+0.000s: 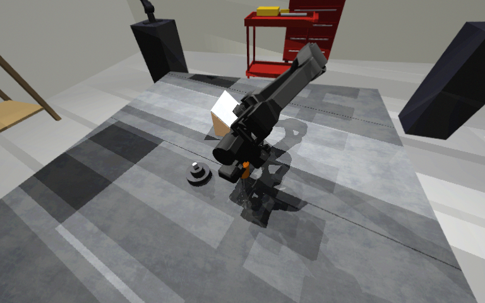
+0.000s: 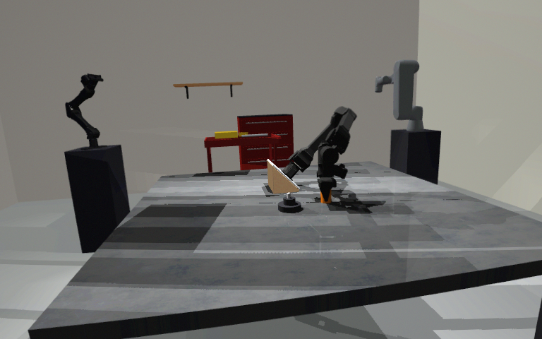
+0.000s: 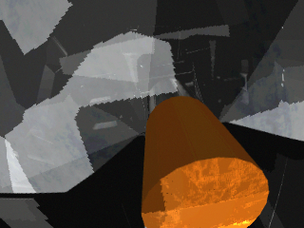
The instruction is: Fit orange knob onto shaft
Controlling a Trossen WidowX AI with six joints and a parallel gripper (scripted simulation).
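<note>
Now: gripper tip 30 mm below the orange knob. Also, from my gripper tip: round pedestal (150 mm to the right, 50 mm ahead, 20 mm above).
</note>
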